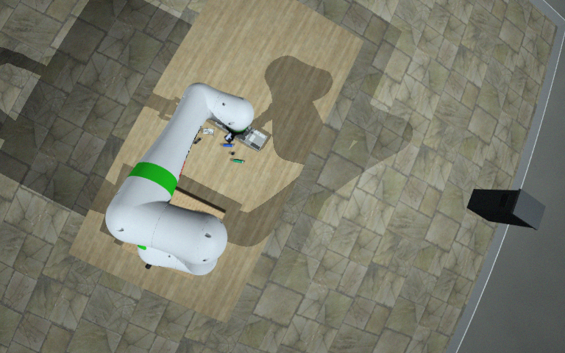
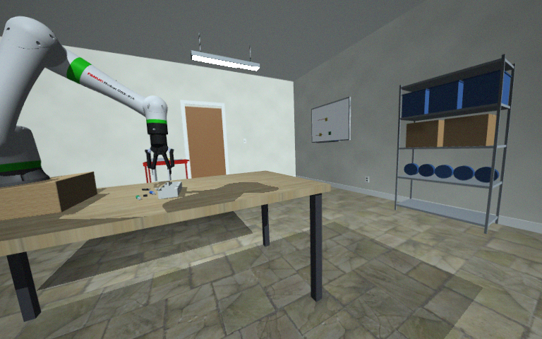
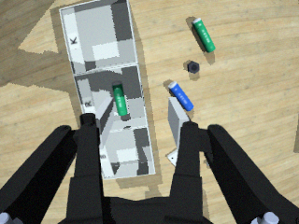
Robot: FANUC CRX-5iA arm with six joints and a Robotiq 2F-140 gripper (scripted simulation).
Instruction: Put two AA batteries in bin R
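My hand is 6 cm past the blue AA battery and 9 cm above it. From my hand the other things lie so: grey bin: 4 cm ahead, 8 cm below; white domino: 7 cm behind, 13 cm to the left, 9 cm below; small black round part: 8 cm behind, 4 cm to the right, 9 cm below.
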